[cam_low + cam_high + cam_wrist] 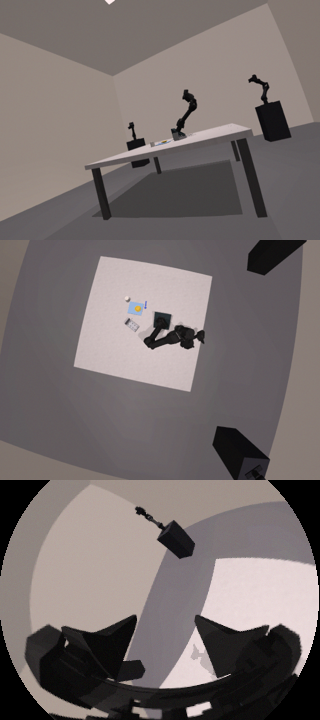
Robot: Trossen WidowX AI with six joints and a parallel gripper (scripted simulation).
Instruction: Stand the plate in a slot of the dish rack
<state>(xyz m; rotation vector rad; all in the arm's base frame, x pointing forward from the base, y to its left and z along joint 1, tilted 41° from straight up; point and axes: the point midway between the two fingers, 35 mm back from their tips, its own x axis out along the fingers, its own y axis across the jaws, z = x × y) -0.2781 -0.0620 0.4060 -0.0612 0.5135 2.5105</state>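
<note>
My gripper tip is 58 cm short of the yellow plate, 33 cm to the left of it and 39 cm above it. From my gripper tip the other things lie so: light blue mat 61 cm ahead, 34 cm to the right, 41 cm below; dish rack 60 cm ahead, 14 cm to the right, 39 cm below; blue utensil 51 cm ahead, 39 cm to the right, 41 cm below.
</note>
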